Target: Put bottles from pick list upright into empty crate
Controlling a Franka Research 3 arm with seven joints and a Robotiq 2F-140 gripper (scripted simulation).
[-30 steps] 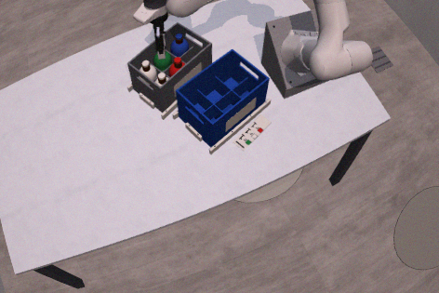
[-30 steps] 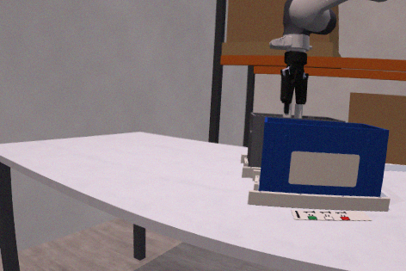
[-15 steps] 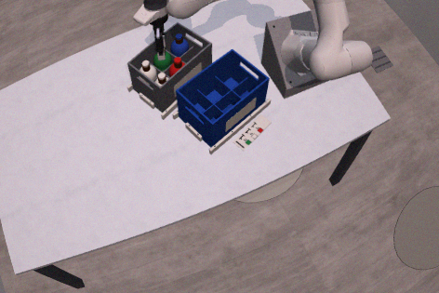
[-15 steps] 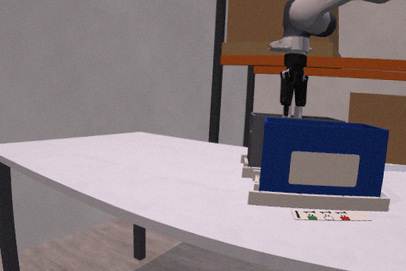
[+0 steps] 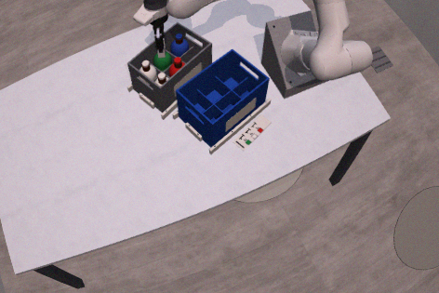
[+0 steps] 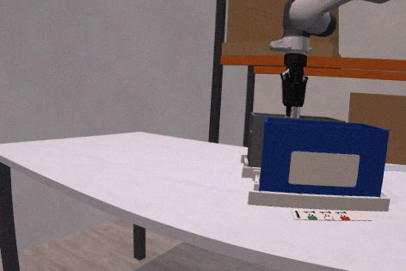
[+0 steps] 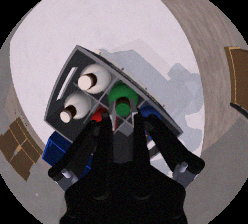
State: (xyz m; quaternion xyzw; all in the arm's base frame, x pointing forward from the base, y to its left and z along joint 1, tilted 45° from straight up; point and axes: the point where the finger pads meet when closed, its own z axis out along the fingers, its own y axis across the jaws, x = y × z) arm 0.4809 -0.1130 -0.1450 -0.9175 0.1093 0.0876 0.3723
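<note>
My gripper is now 80 mm above the green bottle. The rest, counted from my hand: blue bottle (80 mm behind, 40 mm to the right, 80 mm below); then grey crate (20 mm behind, 40 mm to the left, 90 mm below); then red bottle (40 mm behind, 70 mm to the left, 80 mm below).
</note>
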